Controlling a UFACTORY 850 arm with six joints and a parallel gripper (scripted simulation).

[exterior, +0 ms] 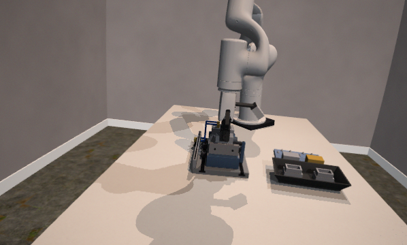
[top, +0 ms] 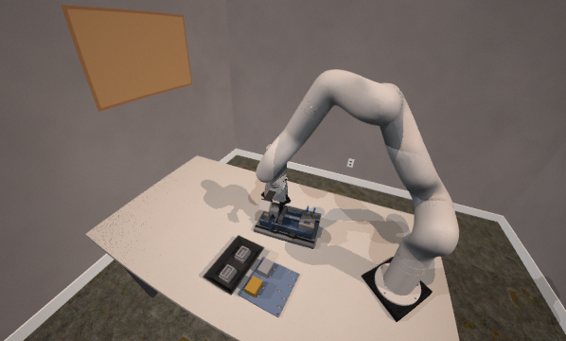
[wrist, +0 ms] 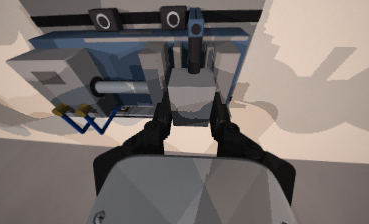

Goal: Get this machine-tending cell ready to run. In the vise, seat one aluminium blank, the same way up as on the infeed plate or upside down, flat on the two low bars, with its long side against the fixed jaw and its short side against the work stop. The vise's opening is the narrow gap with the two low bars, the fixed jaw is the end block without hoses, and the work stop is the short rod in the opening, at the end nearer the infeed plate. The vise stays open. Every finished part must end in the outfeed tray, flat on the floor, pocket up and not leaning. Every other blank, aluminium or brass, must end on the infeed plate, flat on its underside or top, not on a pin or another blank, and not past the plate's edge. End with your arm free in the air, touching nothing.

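My gripper is now 50 mm to the right of the work stop rod and 30 mm above it. From my hand the other things lie so: brass blank: 350 mm to the left, 100 mm below, 30 mm behind; then blue infeed plate: 320 mm to the left, 120 mm below, 80 mm behind; then vise: 80 mm below, 70 mm behind.
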